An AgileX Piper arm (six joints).
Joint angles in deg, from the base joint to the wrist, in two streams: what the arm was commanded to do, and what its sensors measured. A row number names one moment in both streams.
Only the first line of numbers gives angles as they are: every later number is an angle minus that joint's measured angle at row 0.
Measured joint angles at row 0:
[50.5 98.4 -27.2 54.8 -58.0 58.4]
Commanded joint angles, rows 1 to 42:
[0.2 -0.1 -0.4 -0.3 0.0 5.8]
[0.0 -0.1 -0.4 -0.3 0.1 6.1]
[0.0 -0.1 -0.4 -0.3 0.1 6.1]
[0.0 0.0 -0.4 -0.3 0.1 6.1]
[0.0 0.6 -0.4 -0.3 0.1 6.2]
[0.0 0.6 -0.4 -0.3 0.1 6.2]
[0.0 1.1 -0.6 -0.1 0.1 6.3]
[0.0 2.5 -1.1 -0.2 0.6 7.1]
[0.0 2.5 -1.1 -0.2 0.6 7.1]
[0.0 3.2 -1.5 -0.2 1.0 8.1]
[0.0 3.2 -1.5 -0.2 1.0 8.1]
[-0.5 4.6 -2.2 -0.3 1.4 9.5]
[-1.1 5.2 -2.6 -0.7 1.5 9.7]
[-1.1 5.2 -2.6 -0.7 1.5 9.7]
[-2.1 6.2 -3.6 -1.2 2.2 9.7]
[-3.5 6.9 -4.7 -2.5 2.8 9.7]
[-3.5 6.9 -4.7 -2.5 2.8 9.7]
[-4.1 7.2 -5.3 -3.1 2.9 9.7]
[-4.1 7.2 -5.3 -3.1 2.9 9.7]
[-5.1 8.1 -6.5 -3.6 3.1 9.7]
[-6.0 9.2 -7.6 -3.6 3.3 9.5]
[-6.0 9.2 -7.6 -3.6 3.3 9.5]
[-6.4 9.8 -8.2 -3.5 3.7 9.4]
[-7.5 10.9 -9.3 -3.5 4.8 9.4]
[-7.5 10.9 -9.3 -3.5 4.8 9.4]
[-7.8 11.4 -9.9 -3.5 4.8 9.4]
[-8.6 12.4 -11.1 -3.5 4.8 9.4]
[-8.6 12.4 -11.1 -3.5 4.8 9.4]
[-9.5 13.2 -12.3 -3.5 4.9 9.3]
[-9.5 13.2 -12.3 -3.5 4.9 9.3]
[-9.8 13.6 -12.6 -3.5 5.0 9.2]
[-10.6 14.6 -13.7 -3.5 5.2 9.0]
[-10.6 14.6 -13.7 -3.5 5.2 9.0]
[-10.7 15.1 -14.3 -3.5 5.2 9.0]
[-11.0 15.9 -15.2 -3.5 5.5 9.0]
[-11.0 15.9 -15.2 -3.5 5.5 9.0]
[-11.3 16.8 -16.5 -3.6 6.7 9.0]
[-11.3 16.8 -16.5 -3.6 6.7 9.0]
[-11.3 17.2 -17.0 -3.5 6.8 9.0]
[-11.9 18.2 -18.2 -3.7 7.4 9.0]
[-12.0 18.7 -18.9 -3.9 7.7 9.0]
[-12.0 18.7 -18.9 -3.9 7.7 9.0]
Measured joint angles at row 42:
[-11.3 17.6 -17.3 -2.9 6.5 9.3]
